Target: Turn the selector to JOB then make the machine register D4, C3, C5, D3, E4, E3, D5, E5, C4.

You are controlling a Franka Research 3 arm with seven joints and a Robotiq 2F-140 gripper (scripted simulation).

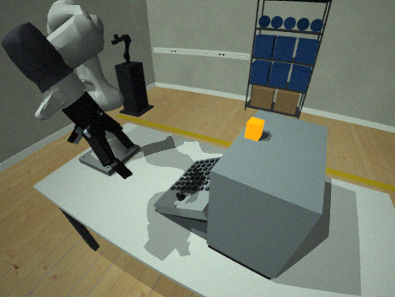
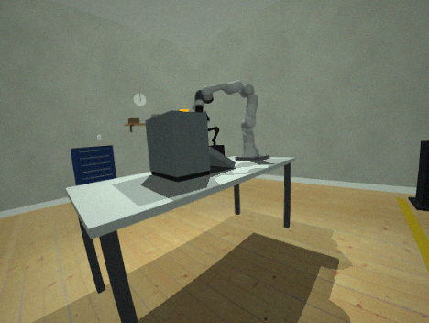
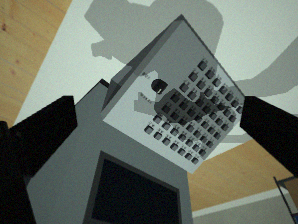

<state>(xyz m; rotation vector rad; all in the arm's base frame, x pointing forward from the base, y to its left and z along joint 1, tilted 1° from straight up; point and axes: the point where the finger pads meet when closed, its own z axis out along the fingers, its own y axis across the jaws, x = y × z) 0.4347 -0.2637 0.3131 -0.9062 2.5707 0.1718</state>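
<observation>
The key is 250 mm to the left of my hand, 220 mm below it and 160 mm ahead of it. The rest, counted from my hand: selector knob (230 mm below, 110 mm ahead, 100 mm to the left).
</observation>
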